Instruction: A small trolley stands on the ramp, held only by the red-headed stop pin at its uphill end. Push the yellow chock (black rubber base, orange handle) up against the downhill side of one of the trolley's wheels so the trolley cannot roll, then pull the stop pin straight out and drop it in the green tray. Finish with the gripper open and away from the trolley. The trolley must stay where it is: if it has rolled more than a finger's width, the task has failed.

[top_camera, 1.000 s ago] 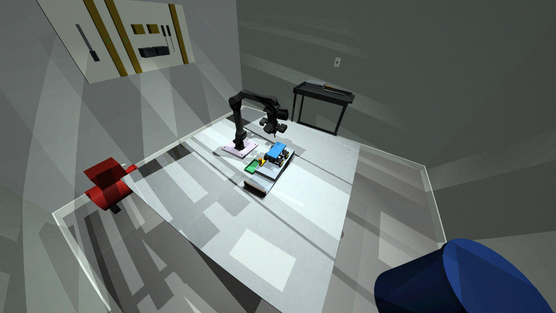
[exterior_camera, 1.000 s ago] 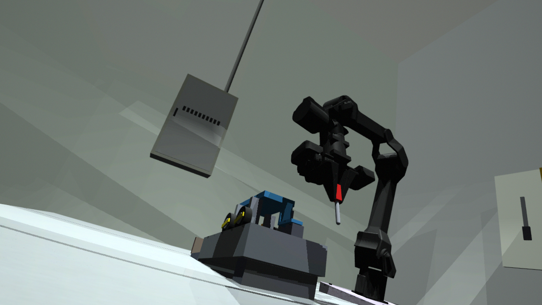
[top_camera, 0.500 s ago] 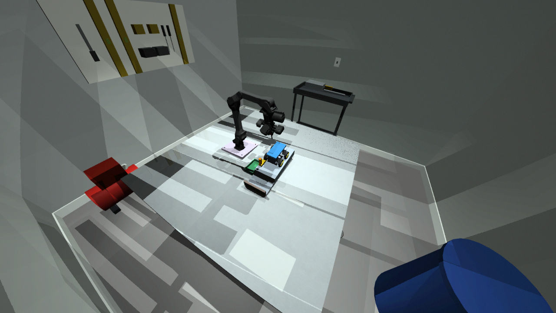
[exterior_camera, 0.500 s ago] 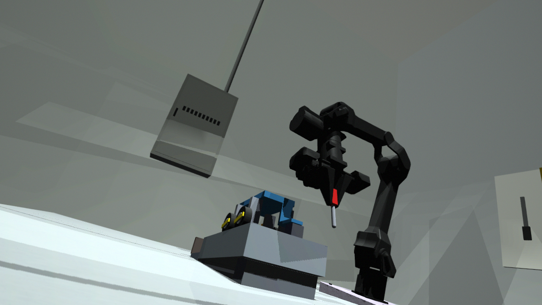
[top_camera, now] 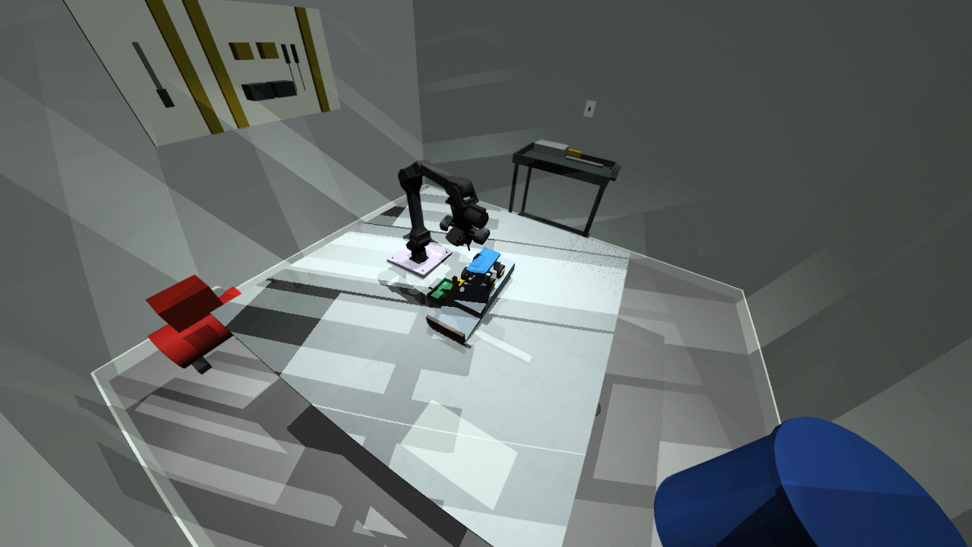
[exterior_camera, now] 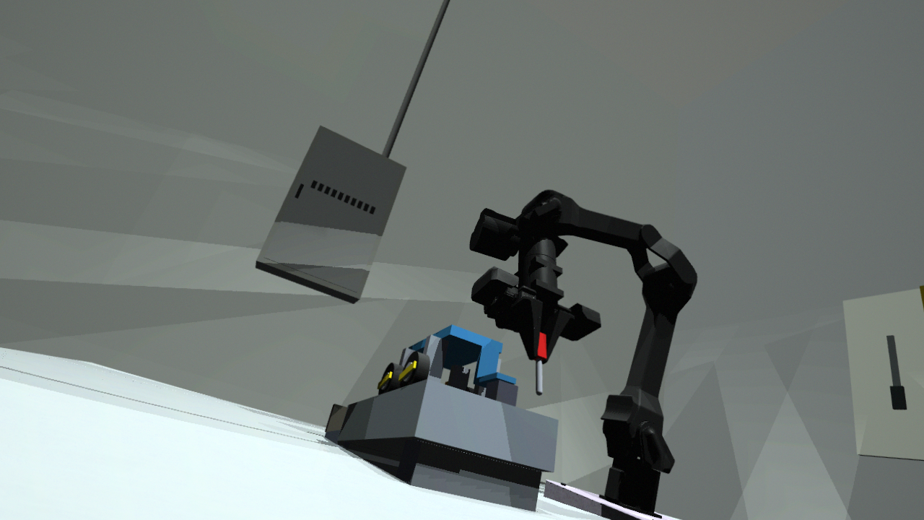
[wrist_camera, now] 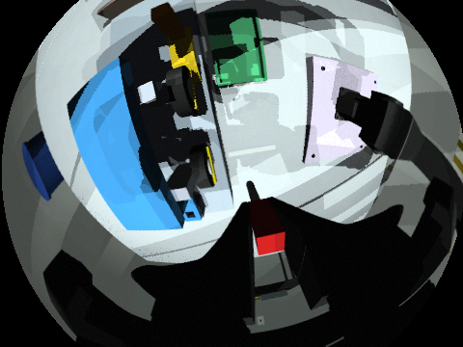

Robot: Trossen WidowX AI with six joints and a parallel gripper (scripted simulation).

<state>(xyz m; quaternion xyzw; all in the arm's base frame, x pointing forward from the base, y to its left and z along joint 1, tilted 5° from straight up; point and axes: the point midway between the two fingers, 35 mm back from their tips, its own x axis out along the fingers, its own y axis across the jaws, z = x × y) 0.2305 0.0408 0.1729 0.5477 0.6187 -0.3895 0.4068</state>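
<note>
The green tray lies 10 mm behind my gripper tip, 140 mm to the right of it and 170 mm below it. Also, from my gripper tip: stop pin (right at my gripper tip); grey ramp (100 mm ahead, 40 mm to the right, 120 mm below); blue trolley (100 mm ahead, 30 mm to the right, 50 mm below).
</note>
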